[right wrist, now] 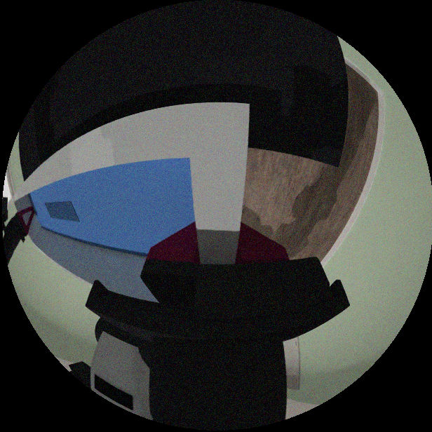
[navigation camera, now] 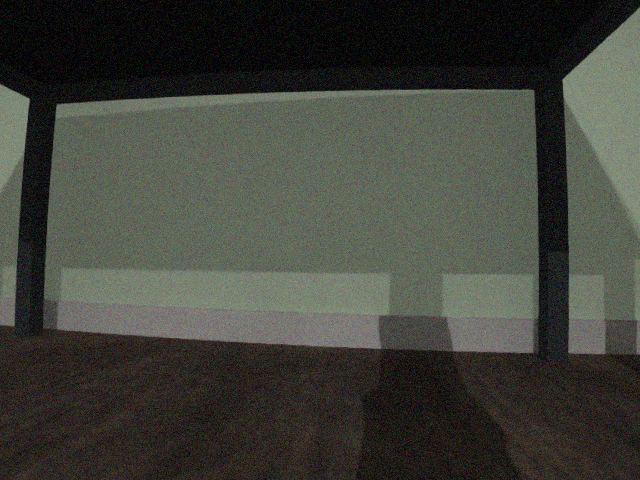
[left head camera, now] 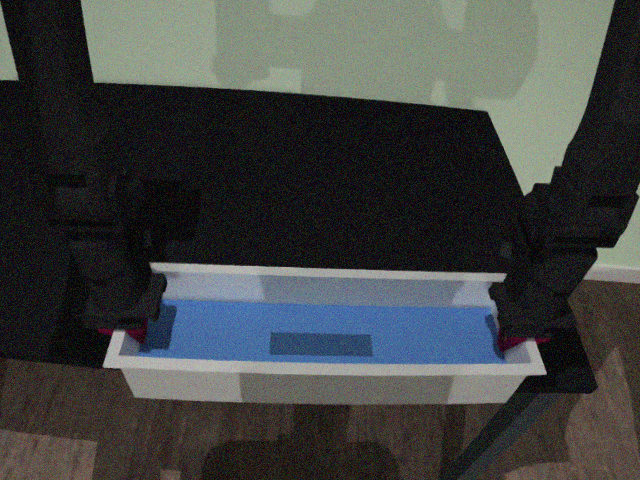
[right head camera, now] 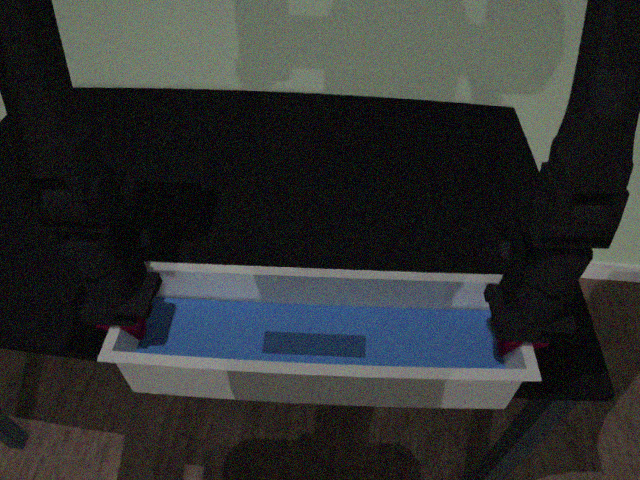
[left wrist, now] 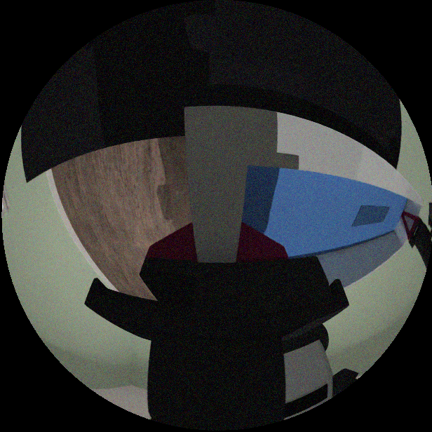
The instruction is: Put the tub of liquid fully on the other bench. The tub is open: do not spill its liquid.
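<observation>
The white open tub (left head camera: 330,367) (right head camera: 320,369) with blue liquid (left head camera: 222,325) (right head camera: 217,322) (left wrist: 320,205) (right wrist: 125,205) is level, its long side along the near edge of the black bench (left head camera: 320,180) (right head camera: 320,180). Its far part overlaps the bench top; its near wall is out over the floor. Whether its bottom touches the bench is hidden. My left gripper (left head camera: 123,333) (right head camera: 122,328) (left wrist: 216,215) is shut on the tub's left end wall. My right gripper (left head camera: 523,341) (right head camera: 522,344) (right wrist: 217,215) is shut on the tub's right end wall.
A dark bench leg (left head camera: 496,434) (right head camera: 527,434) stands below the bench's near right corner. In the navigation camera, bench legs (navigation camera: 35,217) (navigation camera: 553,217) stand at the left and right under the bench. A pale green wall (left head camera: 361,46) (navigation camera: 289,191) is behind it.
</observation>
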